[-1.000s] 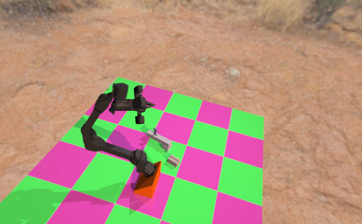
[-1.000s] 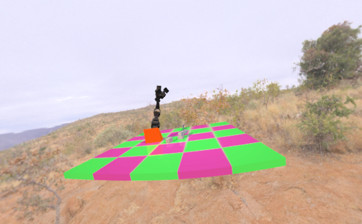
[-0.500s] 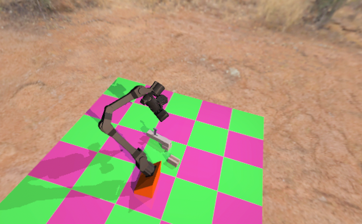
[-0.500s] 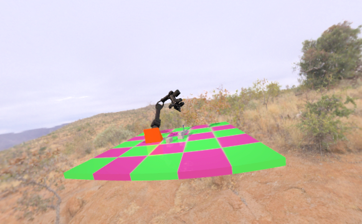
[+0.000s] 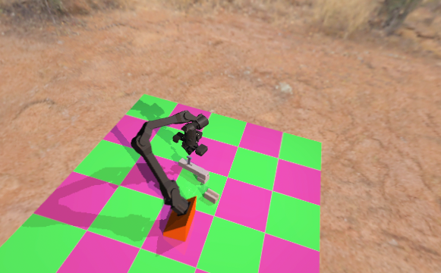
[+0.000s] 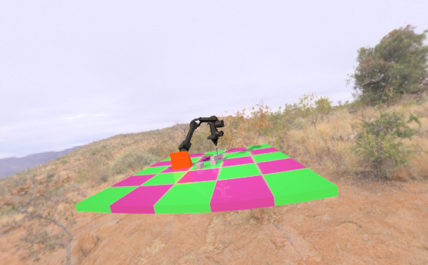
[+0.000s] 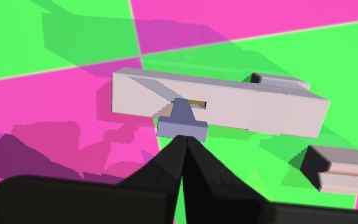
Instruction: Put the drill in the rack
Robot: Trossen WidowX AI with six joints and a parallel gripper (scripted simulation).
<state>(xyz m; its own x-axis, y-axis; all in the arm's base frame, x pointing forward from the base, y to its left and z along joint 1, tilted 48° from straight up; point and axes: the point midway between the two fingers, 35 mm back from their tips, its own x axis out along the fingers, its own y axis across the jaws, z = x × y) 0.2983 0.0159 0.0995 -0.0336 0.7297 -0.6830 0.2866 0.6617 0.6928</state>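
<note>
The dark key lies 50 mm below my gripper tip. The rest, counted from my gripper tip: grey housing block 10 mm behind, 40 mm to the right, 100 mm below; grey rack 130 mm behind, 170 mm to the right, 120 mm below; pale cylindrical drill 20 mm behind, 50 mm to the right, 90 mm below.
</note>
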